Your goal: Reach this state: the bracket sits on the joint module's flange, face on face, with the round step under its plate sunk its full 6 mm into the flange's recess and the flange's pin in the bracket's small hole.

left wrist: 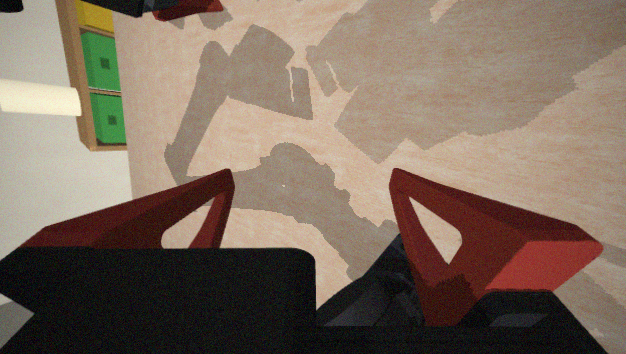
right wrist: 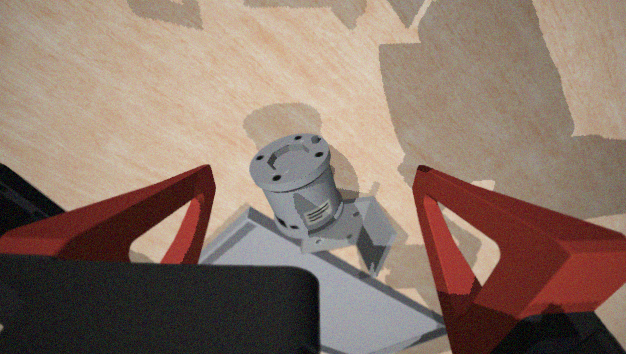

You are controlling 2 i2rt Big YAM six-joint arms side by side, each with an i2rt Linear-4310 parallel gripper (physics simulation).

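Frame: origin at the left arm's base, x right, y down, z ahead, level; metres.
Where they show: left gripper, fingertip midpoint: [left wrist: 311, 177]; right gripper, fingertip midpoint: [right wrist: 314, 176]; left arm's base, origin of the base link: [left wrist: 405, 284]; right arm's base, origin of the base link: [right wrist: 8, 205].
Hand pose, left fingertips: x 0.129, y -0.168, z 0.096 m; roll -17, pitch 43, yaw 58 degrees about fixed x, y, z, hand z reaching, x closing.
Each offset is from my left fingertips to the top centre of the thing. "spot": to the spot under its first point.
The grey cylindrical joint module {spot: dx +0.137, dy +0.109, dz +0.274 m} [right wrist: 302, 197] shows in the right wrist view, its flange [right wrist: 263, 176] facing up and tilted in the picture. The round recess is uncovered; dark holes and a small pin {dx +0.118, dy +0.145, dz +0.260 m} [right wrist: 316, 139] show near the rim. An L-shaped grey piece that looks like the bracket [right wrist: 332, 232] lies against the module's lower end, off the flange, with an angled plate at its right. My right gripper [right wrist: 314, 176] is open, its fingertips apart on either side of the module in the picture, touching nothing visible. My left gripper [left wrist: 311, 177] is open and empty above the table.
A grey tray {spot: dx +0.220, dy +0.158, dz +0.311 m} [right wrist: 250, 214] lies under and beside the module and bracket. In the left wrist view, a wooden rack [left wrist: 75, 75] with green bins [left wrist: 102, 62] and a yellow bin [left wrist: 95, 15] stands beyond the table's left edge. Part of the other arm shows at the top left.
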